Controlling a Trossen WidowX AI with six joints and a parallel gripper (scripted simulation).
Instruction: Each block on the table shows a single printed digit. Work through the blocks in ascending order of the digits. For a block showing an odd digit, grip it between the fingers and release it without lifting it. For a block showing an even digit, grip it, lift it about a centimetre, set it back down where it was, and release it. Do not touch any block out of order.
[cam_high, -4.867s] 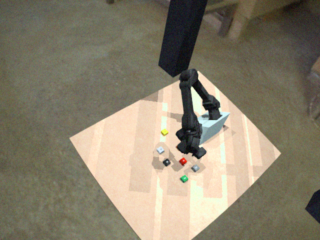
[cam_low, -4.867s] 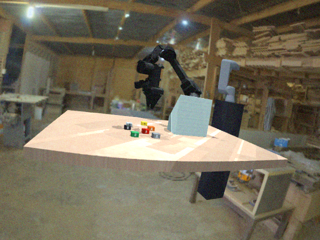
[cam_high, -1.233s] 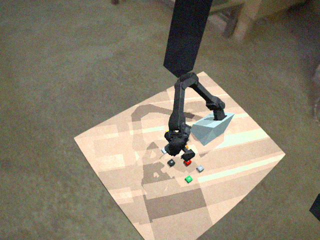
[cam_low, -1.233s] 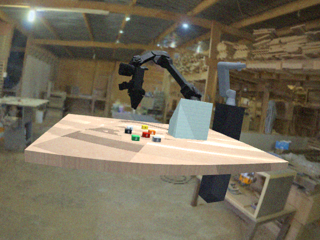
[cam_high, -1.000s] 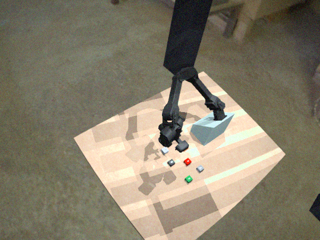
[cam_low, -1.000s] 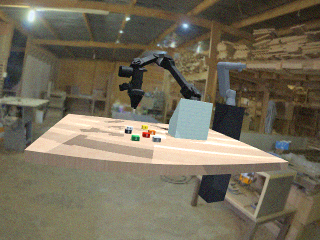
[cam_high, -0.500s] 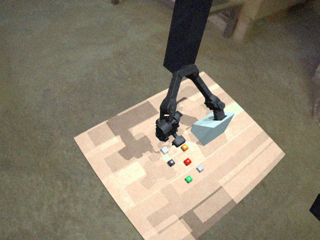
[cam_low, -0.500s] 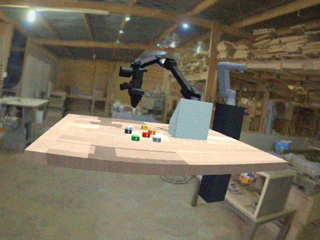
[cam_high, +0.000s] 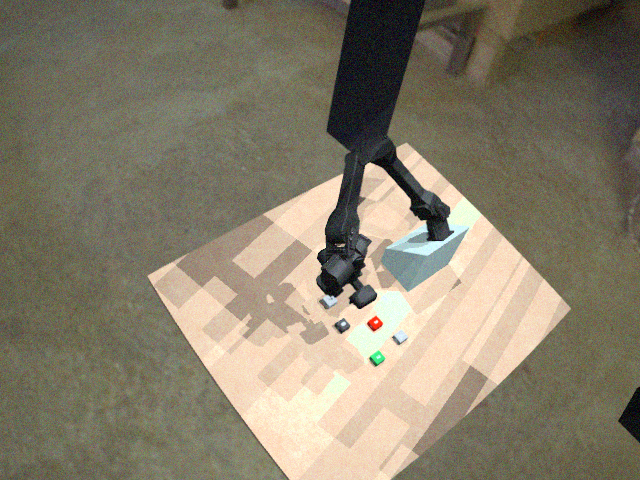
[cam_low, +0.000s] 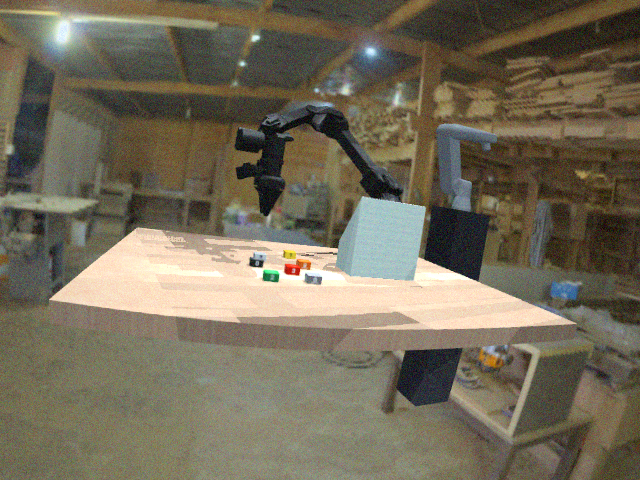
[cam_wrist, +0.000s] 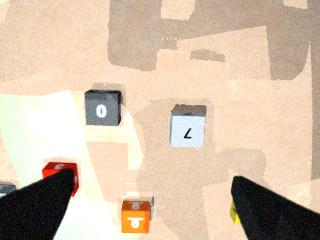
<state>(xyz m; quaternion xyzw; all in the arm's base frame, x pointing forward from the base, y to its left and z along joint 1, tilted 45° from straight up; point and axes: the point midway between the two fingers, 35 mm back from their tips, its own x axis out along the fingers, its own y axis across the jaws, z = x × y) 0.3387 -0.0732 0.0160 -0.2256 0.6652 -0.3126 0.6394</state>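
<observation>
Right now my gripper tip is 1 cm short of the black block, 5 cm to the right of it and 12 cm above it. Round my gripper tip: red block (6 cm behind, 10 cm to the left, 12 cm below); then orange block (12 cm behind, 2 cm to the left, 12 cm below); then whitish block (1 cm behind, 4 cm to the right, 12 cm below).
</observation>
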